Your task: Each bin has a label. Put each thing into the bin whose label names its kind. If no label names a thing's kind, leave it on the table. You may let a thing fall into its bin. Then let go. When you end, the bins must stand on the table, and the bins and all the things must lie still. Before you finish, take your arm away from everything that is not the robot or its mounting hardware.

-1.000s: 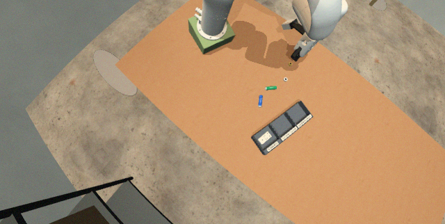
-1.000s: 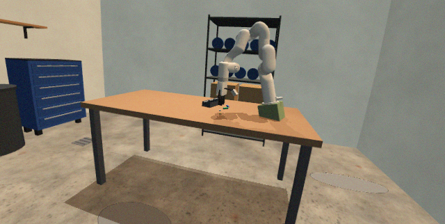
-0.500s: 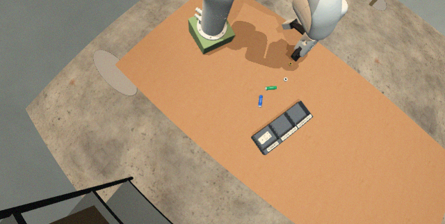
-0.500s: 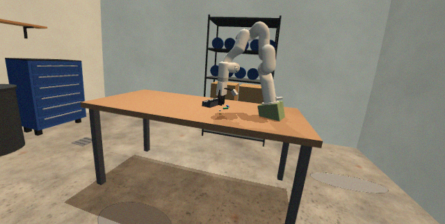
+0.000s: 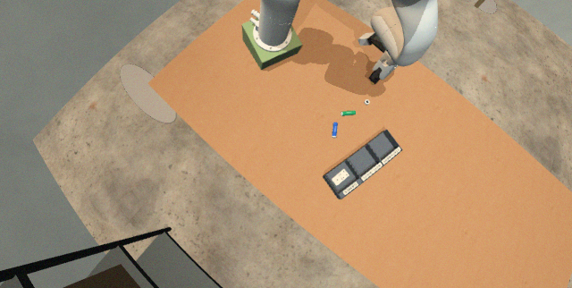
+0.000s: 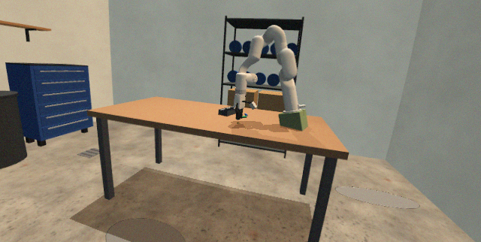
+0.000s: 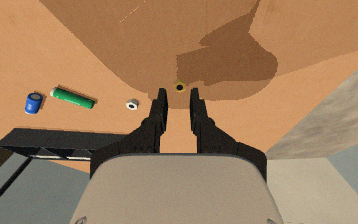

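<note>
Right now the brass nut is 5 cm below my hand. Round my hand: blue battery: 3 cm behind, 23 cm to the right, 5 cm below; then green battery: 2 cm behind, 16 cm to the right, 5 cm below; then metal nut: 2 cm ahead, 8 cm to the right, 5 cm below.
</note>
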